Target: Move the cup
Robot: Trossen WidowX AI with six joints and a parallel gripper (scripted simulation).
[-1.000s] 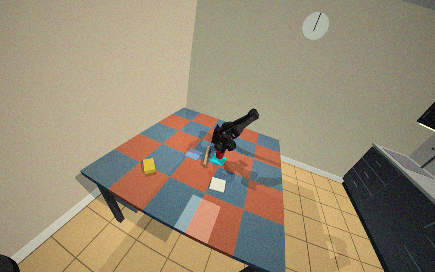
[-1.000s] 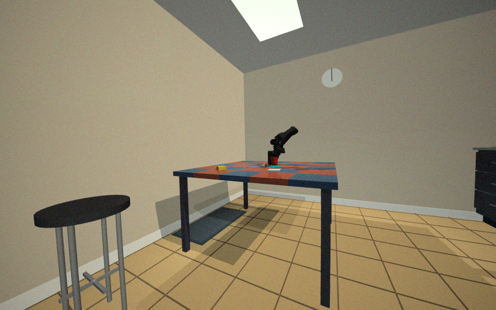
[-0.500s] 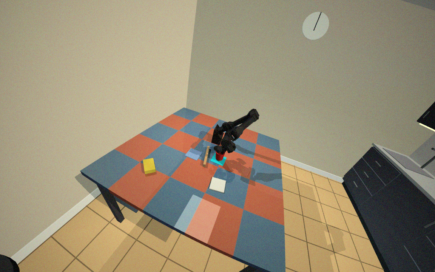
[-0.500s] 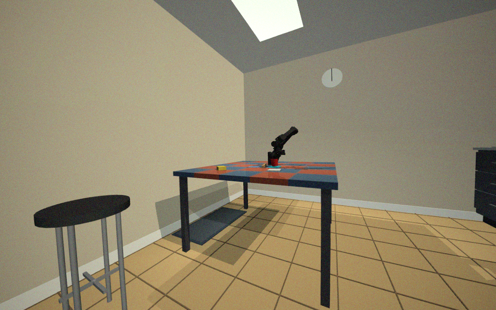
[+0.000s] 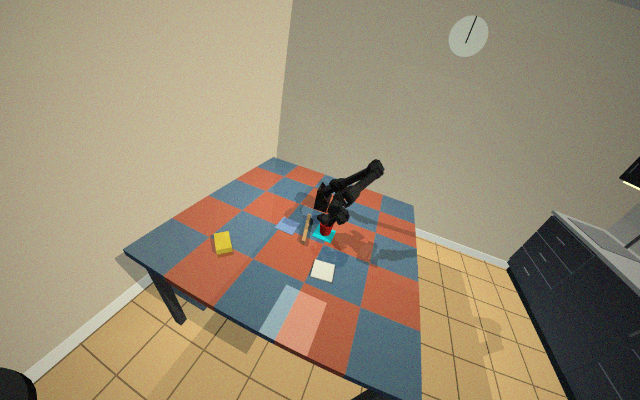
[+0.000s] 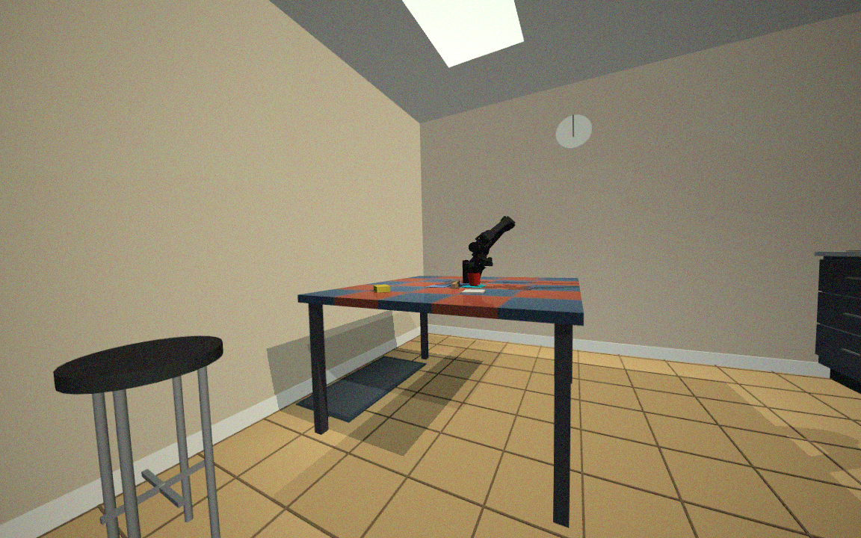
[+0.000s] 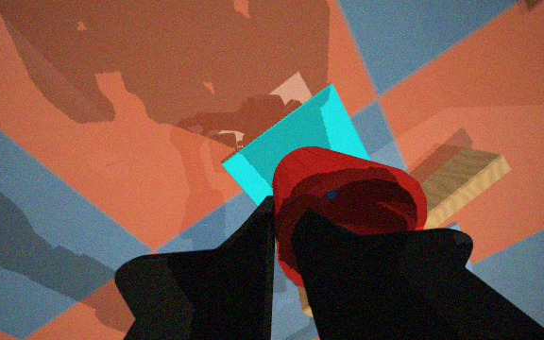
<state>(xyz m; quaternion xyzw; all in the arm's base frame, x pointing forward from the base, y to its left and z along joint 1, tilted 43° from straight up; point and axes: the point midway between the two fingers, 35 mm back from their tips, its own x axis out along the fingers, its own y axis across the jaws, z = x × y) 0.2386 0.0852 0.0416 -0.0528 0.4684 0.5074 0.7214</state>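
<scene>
Now: the red cup 2 cm ahead of my gripper tip and 2 cm to the right of it. The rest, counted from my gripper tip: wooden bar 4 cm ahead, 12 cm to the right, 4 cm below; light blue pad 5 cm ahead, 23 cm to the right, 5 cm below; cyan pad 2 cm ahead, 2 cm to the right, 5 cm below.
</scene>
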